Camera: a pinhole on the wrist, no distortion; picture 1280 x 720 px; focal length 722.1 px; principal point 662.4 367.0 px. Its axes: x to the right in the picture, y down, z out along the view. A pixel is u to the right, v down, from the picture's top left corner.
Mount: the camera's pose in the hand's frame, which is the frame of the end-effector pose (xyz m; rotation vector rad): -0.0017 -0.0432 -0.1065 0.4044 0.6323 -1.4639
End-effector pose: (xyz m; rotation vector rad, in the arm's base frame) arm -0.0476 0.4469 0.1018 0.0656 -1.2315 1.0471
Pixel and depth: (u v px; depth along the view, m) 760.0 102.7 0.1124
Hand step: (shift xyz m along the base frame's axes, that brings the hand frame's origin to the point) 0.1050 -0.0741 0.0310
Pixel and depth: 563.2 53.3 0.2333
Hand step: 0.0398 -0.1955 0.0696
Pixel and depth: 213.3 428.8 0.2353
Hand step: -0.0749 -0.0974 0.1408
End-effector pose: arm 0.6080 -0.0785 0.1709 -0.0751 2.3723 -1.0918
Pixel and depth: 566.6 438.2 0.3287
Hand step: -0.0197 -0.2792 0.0227
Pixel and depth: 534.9 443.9 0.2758
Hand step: -0.0225 -0.2261 0.0216
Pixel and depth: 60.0 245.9 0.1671
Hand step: 0.0509 -0.1031 -0.0316
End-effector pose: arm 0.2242 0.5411 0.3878 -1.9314 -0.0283 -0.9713
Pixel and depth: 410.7 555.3 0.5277
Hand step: 0.3104 0.3415 0.1931
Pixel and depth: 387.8 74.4 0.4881
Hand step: 0.0849 0.4713 -0.0223
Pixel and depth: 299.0 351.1 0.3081
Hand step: 0.1242 0.2201 0.0499
